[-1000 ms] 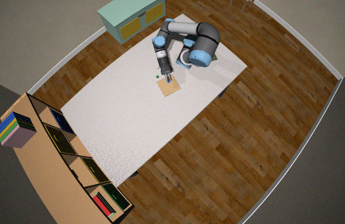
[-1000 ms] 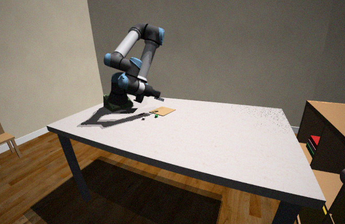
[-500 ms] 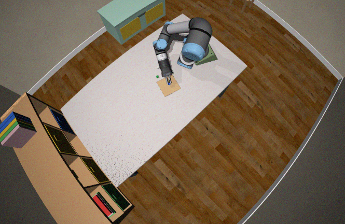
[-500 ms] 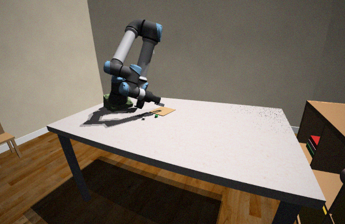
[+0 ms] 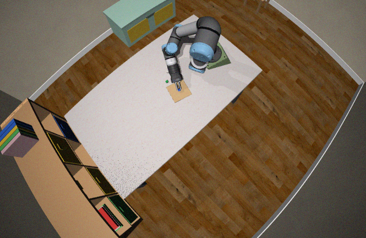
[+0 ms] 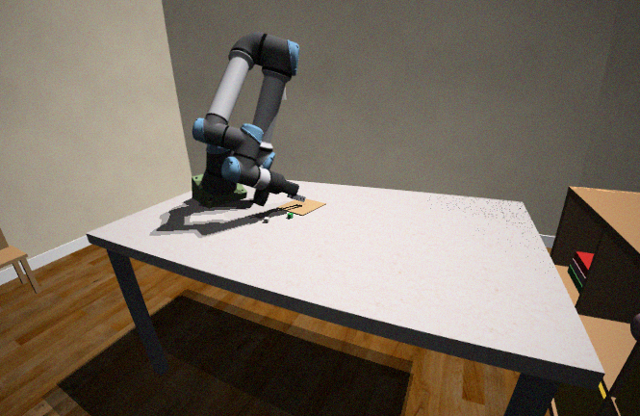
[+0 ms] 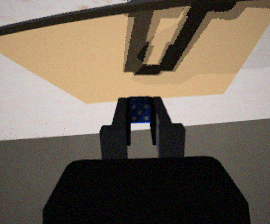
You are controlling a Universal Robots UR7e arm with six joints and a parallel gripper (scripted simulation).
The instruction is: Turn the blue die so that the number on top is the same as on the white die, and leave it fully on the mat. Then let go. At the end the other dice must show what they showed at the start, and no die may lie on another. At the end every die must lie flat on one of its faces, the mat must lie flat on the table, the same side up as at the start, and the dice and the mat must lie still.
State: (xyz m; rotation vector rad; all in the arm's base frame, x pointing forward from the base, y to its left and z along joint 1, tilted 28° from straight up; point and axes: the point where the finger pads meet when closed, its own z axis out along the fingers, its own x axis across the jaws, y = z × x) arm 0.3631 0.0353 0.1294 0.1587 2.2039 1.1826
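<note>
Now: the blue die 10 mm ahead of my hand, 10 mm to the left of it and 10 mm below it. Also, from my hand: green die (10 mm ahead, 110 mm to the right, 30 mm below); white die (50 mm behind, 170 mm to the right, 30 mm below); tan mat (10 mm to the left, 40 mm below).
</note>
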